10 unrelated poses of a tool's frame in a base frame.
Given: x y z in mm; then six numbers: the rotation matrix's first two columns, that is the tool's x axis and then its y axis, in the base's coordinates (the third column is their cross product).
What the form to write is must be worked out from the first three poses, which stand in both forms.
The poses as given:
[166, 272, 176, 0.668, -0.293, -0.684, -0.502, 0.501, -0.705]
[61, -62, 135, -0.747, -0.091, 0.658, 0.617, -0.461, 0.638]
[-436, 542, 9, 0.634, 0.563, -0.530, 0.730, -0.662, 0.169]
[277, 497, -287, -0.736, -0.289, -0.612, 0.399, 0.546, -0.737]
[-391, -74, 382, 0.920, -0.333, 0.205, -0.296, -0.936, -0.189]
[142, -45, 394, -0.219, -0.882, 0.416, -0.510, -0.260, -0.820]
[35, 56, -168, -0.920, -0.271, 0.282, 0.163, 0.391, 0.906]
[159, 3, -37, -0.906, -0.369, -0.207, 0.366, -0.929, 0.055]
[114, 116, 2, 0.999, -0.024, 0.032, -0.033, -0.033, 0.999]
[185, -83, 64, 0.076, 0.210, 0.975, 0.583, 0.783, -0.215]
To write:
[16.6, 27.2, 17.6, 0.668, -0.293, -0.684, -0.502, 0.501, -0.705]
[6.1, -6.2, 13.5, -0.747, -0.091, 0.658, 0.617, -0.461, 0.638]
[-43.6, 54.2, 0.9, 0.634, 0.563, -0.530, 0.730, -0.662, 0.169]
[27.7, 49.7, -28.7, -0.736, -0.289, -0.612, 0.399, 0.546, -0.737]
[-39.1, -7.4, 38.2, 0.920, -0.333, 0.205, -0.296, -0.936, -0.189]
[14.2, -4.5, 39.4, -0.219, -0.882, 0.416, -0.510, -0.260, -0.820]
[3.5, 5.6, -16.8, -0.920, -0.271, 0.282, 0.163, 0.391, 0.906]
[15.9, 0.3, -3.7, -0.906, -0.369, -0.207, 0.366, -0.929, 0.055]
[11.4, 11.6, 0.2, 0.999, -0.024, 0.032, -0.033, -0.033, 0.999]
[18.5, -8.3, 6.4, 0.076, 0.210, 0.975, 0.583, 0.783, -0.215]

